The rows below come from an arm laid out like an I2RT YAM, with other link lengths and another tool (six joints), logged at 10 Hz.
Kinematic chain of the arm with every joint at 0, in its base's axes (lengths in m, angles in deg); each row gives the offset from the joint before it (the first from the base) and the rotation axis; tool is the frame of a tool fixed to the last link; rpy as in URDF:
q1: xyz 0 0 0.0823 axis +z
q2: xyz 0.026 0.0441 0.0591 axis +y
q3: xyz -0.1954 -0.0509 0 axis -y
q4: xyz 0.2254 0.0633 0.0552 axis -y
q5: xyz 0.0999 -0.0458 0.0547 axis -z
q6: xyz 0.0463 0 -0.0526 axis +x
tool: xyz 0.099 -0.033 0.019 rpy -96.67 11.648 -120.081
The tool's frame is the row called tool.
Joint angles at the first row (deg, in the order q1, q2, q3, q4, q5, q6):
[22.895 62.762 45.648 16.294 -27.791 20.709]
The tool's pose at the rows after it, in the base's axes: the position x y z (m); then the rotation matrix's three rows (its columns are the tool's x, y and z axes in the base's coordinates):
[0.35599, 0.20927, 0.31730], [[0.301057, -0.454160, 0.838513], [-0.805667, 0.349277, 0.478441], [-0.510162, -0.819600, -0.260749]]
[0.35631, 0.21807, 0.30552], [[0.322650, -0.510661, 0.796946], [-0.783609, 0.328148, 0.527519], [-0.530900, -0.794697, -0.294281]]
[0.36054, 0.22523, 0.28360], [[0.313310, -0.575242, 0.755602], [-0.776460, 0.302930, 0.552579], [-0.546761, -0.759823, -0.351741]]
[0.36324, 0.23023, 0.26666], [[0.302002, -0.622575, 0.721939], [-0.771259, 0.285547, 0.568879], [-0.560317, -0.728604, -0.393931]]
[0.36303, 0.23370, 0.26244], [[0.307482, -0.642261, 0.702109], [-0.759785, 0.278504, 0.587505], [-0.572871, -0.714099, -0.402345]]
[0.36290, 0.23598, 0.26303], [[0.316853, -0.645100, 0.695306], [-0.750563, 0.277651, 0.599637], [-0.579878, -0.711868, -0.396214]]
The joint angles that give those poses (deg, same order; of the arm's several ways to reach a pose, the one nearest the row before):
[22.895 61.999 45.672 17.890 -31.441 22.349]
[22.896 64.182 45.735 18.742 -34.697 24.141]
[22.894 67.396 45.736 18.940 -36.753 25.474]
[22.916 69.910 45.736 19.201 -38.174 26.611]
[22.960 70.980 45.757 20.076 -39.420 27.616]
[23.048 71.569 45.778 21.256 -40.053 28.185]

